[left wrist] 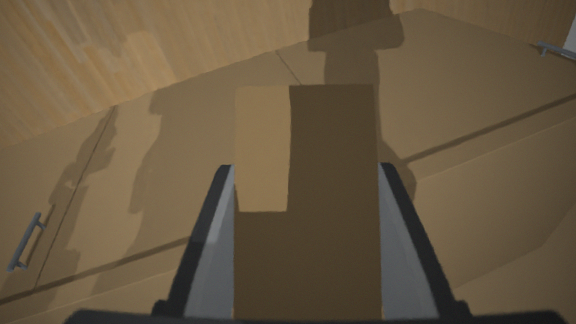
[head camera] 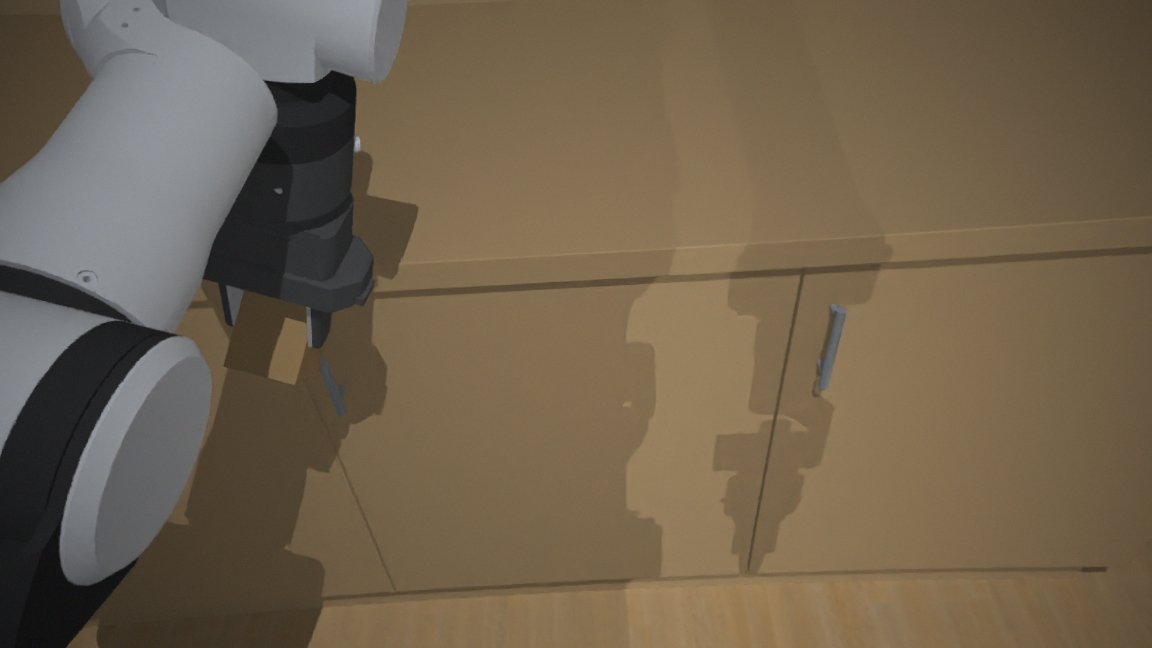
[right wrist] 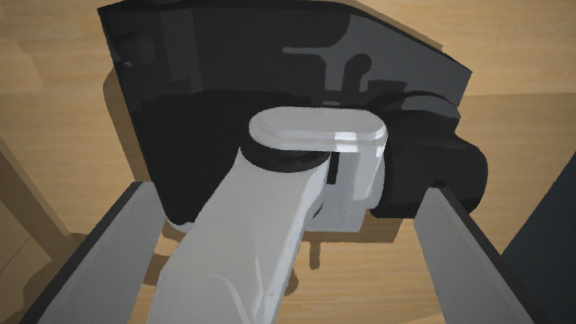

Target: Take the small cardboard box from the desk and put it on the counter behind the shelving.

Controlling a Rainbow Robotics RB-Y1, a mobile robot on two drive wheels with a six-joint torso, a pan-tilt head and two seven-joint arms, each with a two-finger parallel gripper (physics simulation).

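Places are measured from the robot's base along level axes (x down, y ahead, z right), in centimetres.
Where they show: left gripper, fingertip midpoint: (left wrist: 305, 180) (head camera: 278, 328); right gripper, fingertip midpoint: (right wrist: 289, 203).
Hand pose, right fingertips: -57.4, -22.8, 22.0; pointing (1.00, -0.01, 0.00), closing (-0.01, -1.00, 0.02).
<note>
After its pixels a point has its place, as x, y, z.
The small cardboard box (head camera: 256, 348) {-106.1, 27.1, -26.0} (left wrist: 325, 250) {-108.9, 29.7, -24.8} is brown and hangs in my left gripper (head camera: 273, 332) {-106.0, 29.2, -25.1} (left wrist: 305, 180) {-106.0, 29.2, -25.1}, with one finger on each side of it. In the head camera view it is at the front edge of a tan counter (head camera: 563, 161) {-91.0, 70.9, -6.9} (left wrist: 505, 200) {-91.1, 67.9, -67.8}, over the cabinet fronts. Whether it touches the counter I cannot tell. My right gripper (right wrist: 289, 203) {-57.4, -22.9, 22.0} stands wide open in the right wrist view, and does not show in the head camera view. The shelving does not show in these views.
Below the counter top are cabinet doors with grey bar handles (head camera: 832, 348) {-75.0, 54.6, 24.3} (left wrist: 24, 242) {-75.0, 55.0, 24.0}. Wood floor (head camera: 886, 612) {-0.1, 58.8, 46.0} (left wrist: 75, 65) {0.0, 43.9, 32.5} runs along their foot. The robot's black base (right wrist: 165, 125) {-19.1, 0.1, 2.6} and pale torso (right wrist: 235, 215) {-43.1, -17.2, 5.2} lie beyond the right fingers.
</note>
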